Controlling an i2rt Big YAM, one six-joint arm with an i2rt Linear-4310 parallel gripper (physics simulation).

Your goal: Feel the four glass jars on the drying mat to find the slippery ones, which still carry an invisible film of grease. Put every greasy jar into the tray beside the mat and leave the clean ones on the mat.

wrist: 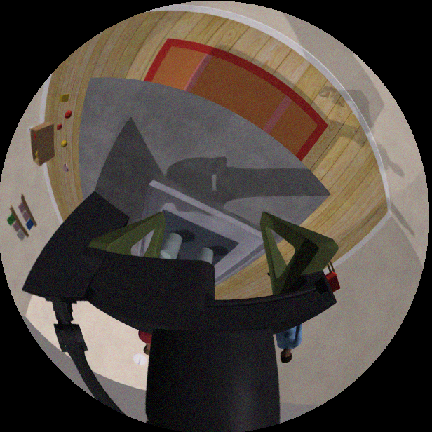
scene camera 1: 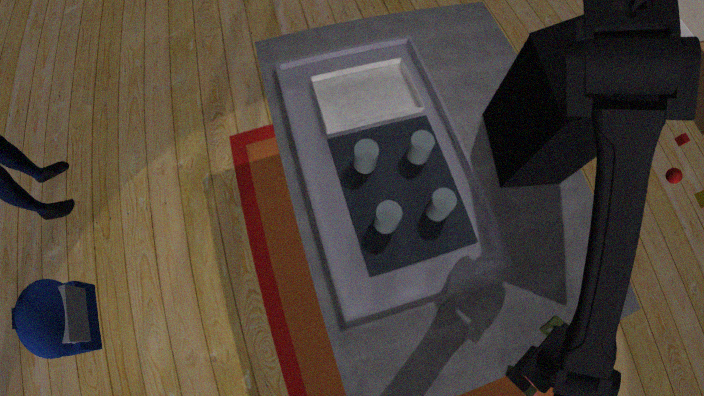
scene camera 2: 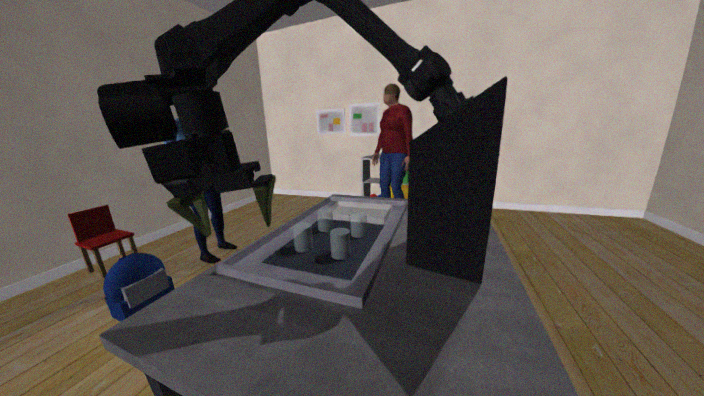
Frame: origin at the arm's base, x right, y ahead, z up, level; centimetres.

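Seen in the pictures: gripper, fingertip midpoint: [scene camera 1: 525, 349] [scene camera 2: 239, 230]; arm's base, link origin: [scene camera 2: 455, 116].
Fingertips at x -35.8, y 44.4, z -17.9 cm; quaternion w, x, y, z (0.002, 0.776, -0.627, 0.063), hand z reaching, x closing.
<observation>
Offsets run from my fingertips to a thing's top centre. Level surfaces: height alone.
Four pale, cloudy glass jars stand upright on the dark drying mat @(dz -24.6 cm) [scene camera 1: 400, 185] [scene camera 2: 320, 265]. In scene camera 1 they are the back left jar @(dx +58.2, dy -1.5, dz -16.1 cm) [scene camera 1: 366, 156], the back right jar @(dx +52.7, dy -15.9, dz -16.1 cm) [scene camera 1: 420, 147], the front left jar @(dx +41.0, dy +3.1, dz -16.1 cm) [scene camera 1: 388, 216] and the front right jar @(dx +36.3, dy -10.8, dz -16.1 cm) [scene camera 1: 442, 204]. The white tray @(dx +77.4, dy -14.5, dz -21.9 cm) [scene camera 1: 367, 97] [scene camera 2: 367, 212] beside the mat holds no jar. My gripper [scene camera 2: 239, 230] [wrist: 212, 216] is open and empty, its green fingers wide apart, raised above the near end of the table. In the wrist view two jars show behind it. Grease cannot be seen on any jar.
A raised light rim [scene camera 1: 310, 205] [scene camera 2: 295, 286] surrounds mat and tray. A tall black block [scene camera 1: 525, 110] [scene camera 2: 450, 190] stands on the grey table @(dz -25.0 cm) [scene camera 1: 530, 240] [scene camera 2: 505, 340] to the right of the rim. My arm's shadow falls over the table's near end.
</observation>
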